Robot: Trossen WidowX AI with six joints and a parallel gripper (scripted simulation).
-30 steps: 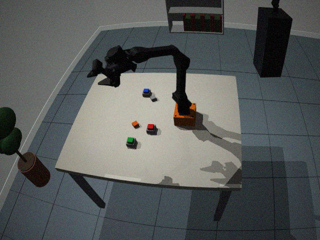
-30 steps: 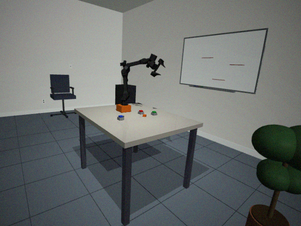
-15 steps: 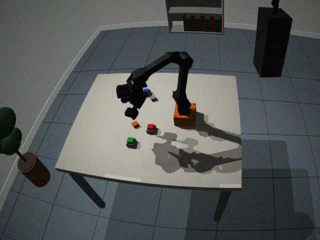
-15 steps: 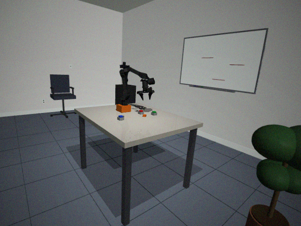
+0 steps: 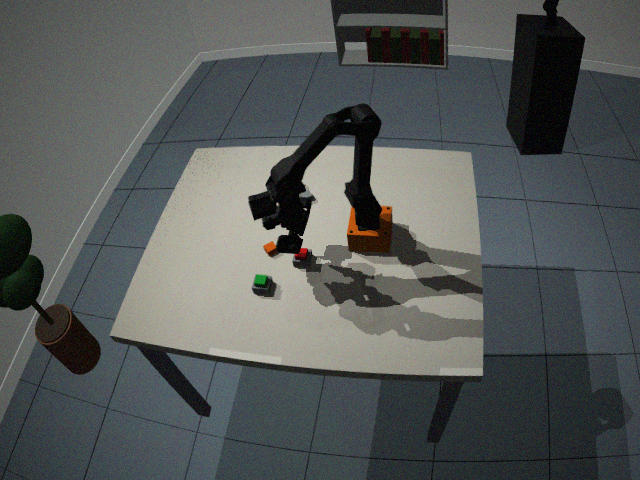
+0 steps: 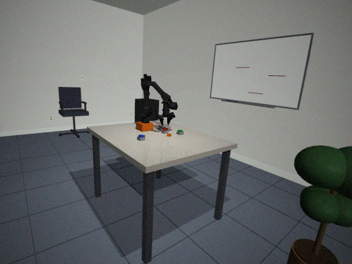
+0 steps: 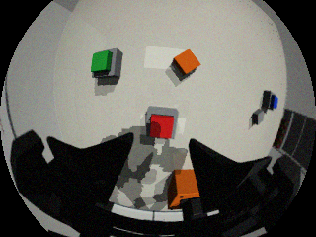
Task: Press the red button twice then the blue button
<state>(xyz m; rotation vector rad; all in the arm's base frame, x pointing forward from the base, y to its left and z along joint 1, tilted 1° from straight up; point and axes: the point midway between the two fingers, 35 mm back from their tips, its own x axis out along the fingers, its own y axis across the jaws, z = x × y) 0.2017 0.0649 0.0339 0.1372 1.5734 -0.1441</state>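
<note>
Now: gripper tip 4 cm above the red button. From my gripper tip the other things lie so: small orange block: 10 cm ahead, 5 cm to the right, 6 cm below; then blue button: 4 cm ahead, 32 cm to the right, 4 cm below; then green button: 11 cm ahead, 9 cm to the left, 4 cm below.
</note>
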